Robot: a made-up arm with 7 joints.
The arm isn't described. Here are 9 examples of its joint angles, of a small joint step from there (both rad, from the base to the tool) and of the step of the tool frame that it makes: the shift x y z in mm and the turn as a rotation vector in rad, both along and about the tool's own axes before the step.
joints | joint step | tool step
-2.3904 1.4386 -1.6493 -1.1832 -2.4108 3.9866 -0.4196 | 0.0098 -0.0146 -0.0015 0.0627 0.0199 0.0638 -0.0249 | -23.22 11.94 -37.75 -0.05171 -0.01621 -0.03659
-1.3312 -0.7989 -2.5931 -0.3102 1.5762 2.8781 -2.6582 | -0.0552 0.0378 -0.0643 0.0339 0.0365 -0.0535 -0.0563 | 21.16 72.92 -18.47 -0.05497 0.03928 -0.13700
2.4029 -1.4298 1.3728 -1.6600 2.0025 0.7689 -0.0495 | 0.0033 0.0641 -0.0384 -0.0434 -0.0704 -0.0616 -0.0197 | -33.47 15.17 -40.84 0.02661 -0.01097 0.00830
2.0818 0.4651 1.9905 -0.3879 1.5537 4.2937 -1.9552 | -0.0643 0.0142 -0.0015 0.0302 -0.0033 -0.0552 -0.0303 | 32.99 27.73 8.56 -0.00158 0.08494 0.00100
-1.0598 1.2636 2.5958 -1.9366 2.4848 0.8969 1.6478 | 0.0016 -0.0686 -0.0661 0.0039 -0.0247 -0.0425 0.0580 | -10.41 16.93 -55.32 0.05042 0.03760 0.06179
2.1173 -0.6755 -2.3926 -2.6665 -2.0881 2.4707 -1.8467 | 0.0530 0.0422 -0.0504 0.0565 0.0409 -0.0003 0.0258 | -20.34 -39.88 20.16 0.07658 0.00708 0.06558
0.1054 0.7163 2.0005 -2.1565 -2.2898 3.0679 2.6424 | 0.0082 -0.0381 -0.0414 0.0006 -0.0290 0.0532 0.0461 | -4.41 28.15 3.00 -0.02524 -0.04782 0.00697
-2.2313 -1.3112 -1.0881 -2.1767 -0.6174 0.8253 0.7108 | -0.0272 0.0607 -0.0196 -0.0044 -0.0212 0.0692 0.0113 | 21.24 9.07 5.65 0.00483 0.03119 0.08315
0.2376 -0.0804 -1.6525 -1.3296 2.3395 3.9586 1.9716 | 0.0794 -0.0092 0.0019 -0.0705 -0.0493 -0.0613 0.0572 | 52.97 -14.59 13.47 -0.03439 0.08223 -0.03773
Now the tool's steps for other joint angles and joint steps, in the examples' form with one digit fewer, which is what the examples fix.
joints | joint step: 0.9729 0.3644 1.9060 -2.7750 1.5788 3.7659 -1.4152 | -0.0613 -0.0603 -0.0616 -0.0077 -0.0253 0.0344 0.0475
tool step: -3.8 53.5 18.0 -0.1419 -0.0189 0.0944
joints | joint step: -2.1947 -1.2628 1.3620 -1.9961 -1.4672 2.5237 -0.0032 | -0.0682 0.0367 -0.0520 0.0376 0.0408 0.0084 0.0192
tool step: -32.1 -6.7 53.4 0.0723 -0.0555 0.0768
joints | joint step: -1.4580 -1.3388 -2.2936 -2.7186 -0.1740 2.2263 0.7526 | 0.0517 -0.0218 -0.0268 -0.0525 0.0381 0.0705 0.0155
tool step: -10.0 17.4 58.9 -0.0023 -0.0478 0.0490
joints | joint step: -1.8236 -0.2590 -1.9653 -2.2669 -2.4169 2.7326 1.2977 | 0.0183 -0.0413 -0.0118 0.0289 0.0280 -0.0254 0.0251
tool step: 15.1 4.9 5.4 -0.0131 -0.0015 0.0833
